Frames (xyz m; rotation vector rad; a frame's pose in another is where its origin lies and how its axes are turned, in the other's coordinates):
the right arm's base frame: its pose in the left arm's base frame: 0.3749 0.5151 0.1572 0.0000 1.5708 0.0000
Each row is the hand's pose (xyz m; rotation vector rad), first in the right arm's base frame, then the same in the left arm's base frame.
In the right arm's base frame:
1: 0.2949 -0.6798 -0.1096 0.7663 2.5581 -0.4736
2: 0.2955 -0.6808 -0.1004 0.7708 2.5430 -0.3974
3: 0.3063 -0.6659 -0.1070 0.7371 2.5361 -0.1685
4: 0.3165 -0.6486 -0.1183 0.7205 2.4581 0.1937
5: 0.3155 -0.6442 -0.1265 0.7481 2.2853 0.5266
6: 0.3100 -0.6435 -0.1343 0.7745 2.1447 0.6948
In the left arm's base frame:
1: 0.2653 -0.1647 -0.1377 -0.1802 -1.9395 0.7635
2: 0.2745 -0.1657 -0.1383 -0.2323 -1.9687 0.7267
3: 0.2679 -0.1508 -0.1491 -0.3588 -2.0223 0.5714
4: 0.2566 -0.1335 -0.1593 -0.5970 -2.0994 0.3440
5: 0.2484 -0.1291 -0.1583 -0.8802 -2.1793 0.1530
6: 0.2406 -0.1284 -0.1528 -1.0594 -2.2306 0.0575

